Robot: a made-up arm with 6 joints.
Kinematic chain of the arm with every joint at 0, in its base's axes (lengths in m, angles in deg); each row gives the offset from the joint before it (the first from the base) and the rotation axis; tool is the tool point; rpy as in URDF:
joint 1: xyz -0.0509 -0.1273 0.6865 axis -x
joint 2: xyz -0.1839 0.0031 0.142 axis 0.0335 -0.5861 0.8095
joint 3: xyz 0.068 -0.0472 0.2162 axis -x
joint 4: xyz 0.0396 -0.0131 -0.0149 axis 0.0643 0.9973 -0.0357
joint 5: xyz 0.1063 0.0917 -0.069 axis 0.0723 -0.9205 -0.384
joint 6: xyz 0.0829 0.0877 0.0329 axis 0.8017 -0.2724 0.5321
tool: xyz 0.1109 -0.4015 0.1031 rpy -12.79 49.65 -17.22
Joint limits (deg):
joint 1: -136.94..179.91
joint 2: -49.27..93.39
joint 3: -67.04..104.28
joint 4: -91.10..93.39
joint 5: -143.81..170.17
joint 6: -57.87..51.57
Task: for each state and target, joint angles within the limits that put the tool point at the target. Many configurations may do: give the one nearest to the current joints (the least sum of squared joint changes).
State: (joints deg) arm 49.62 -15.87 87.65 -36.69 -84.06 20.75
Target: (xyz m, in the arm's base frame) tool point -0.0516 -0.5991 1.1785
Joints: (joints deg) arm 22.53 -42.37 87.44 -17.39 -89.84 37.39
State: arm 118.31 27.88 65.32 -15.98 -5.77 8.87
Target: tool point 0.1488 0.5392 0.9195
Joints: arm 71.87 37.19 87.84 7.78 -13.82 26.67
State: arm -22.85 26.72 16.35 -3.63 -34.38 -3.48
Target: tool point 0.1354 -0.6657 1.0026
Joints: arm -51.04 22.22 12.03 -10.58 -13.77 -10.85
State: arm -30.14 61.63 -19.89 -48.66 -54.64 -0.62
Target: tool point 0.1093 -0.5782 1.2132
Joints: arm -44.09 49.24 -28.83 -44.41 -47.28 0.27
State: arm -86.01 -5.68 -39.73 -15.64 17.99 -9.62
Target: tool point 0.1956 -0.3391 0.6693
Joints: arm -73.00 13.74 -58.90 8.28 6.90 8.02
